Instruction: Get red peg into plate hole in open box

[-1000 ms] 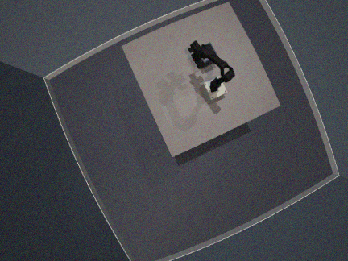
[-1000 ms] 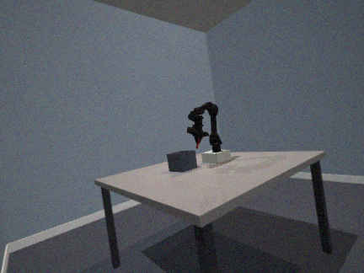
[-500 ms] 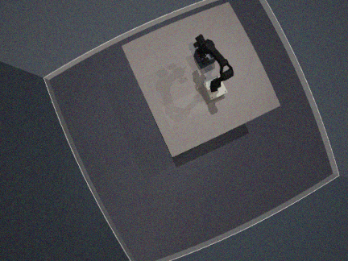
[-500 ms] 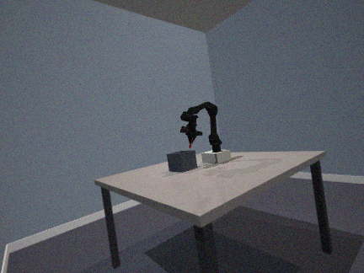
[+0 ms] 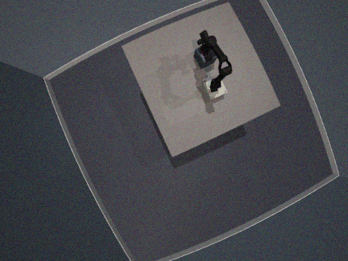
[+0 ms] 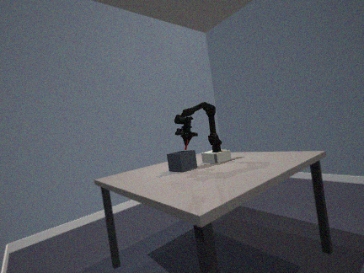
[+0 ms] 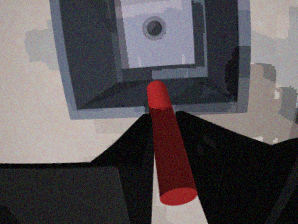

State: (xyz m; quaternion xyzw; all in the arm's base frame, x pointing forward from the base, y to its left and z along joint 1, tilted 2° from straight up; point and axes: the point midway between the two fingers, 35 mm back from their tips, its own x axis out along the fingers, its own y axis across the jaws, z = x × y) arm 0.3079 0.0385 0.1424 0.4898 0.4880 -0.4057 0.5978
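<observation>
Right now my gripper tip is 14 cm above the pale plate, 6 cm to the left of it and 3 cm short of it. From my gripper tip the other things lie so: red peg right at my gripper tip.
</observation>
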